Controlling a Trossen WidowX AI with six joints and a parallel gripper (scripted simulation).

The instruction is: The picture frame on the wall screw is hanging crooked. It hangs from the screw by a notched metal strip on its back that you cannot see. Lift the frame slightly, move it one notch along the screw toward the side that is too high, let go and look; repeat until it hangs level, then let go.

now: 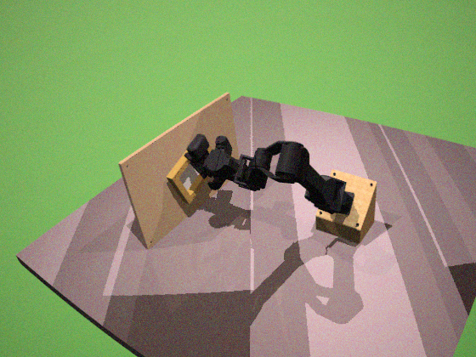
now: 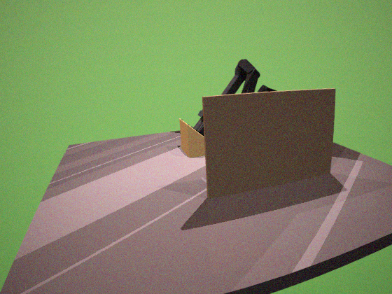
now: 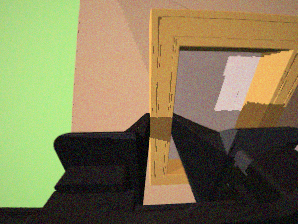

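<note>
My gripper tip is now 10 mm to the left of the picture frame and 50 mm above it. Also, from my gripper tip: tan wall panel (20 mm ahead, 20 mm to the right, 60 mm below).
</note>
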